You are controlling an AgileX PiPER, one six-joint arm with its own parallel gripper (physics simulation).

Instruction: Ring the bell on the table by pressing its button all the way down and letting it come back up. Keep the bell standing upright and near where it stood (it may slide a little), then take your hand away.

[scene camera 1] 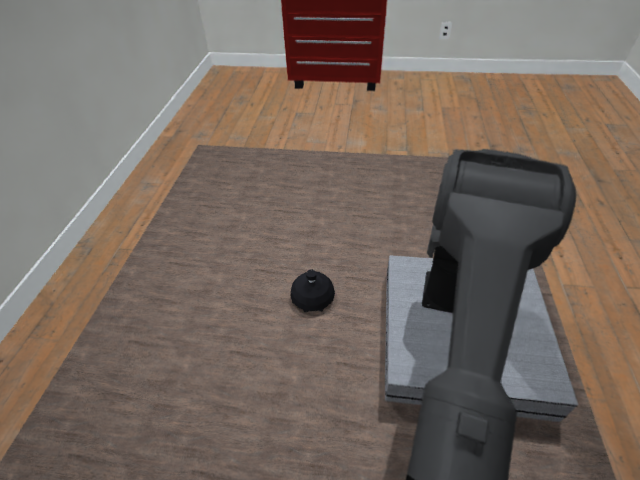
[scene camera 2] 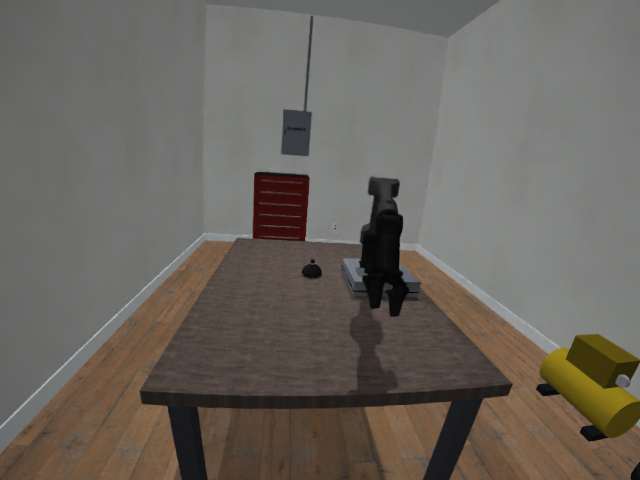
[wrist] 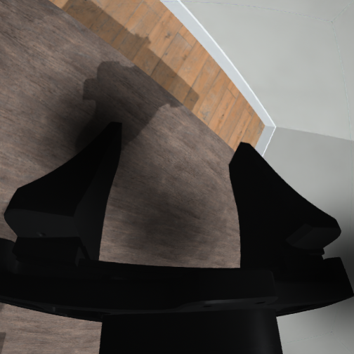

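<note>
A black dome-shaped bell [scene camera 1: 312, 293] [scene camera 2: 311, 271] stands upright on the brown table [scene camera 1: 206, 361] [scene camera 2: 258, 351]. Its small button [scene camera 1: 311, 274] [scene camera 2: 312, 261] stands up at the top. The bell does not show in the wrist view. My gripper [scene camera 2: 384, 310] [wrist: 180, 144] is open and empty, with its fingers well apart. In scene camera 2 it hangs above the table, to the right of the bell and closer to that camera. In scene camera 1 the arm hides the fingers.
A grey slab [scene camera 1: 413, 356] [scene camera 2: 356, 281] lies on the table to the right of the bell, under the arm. A red drawer cabinet [scene camera 1: 334, 31] [scene camera 2: 280, 209] stands beyond the table. A yellow machine [scene camera 2: 584, 387] stands on the floor at the right in scene camera 2.
</note>
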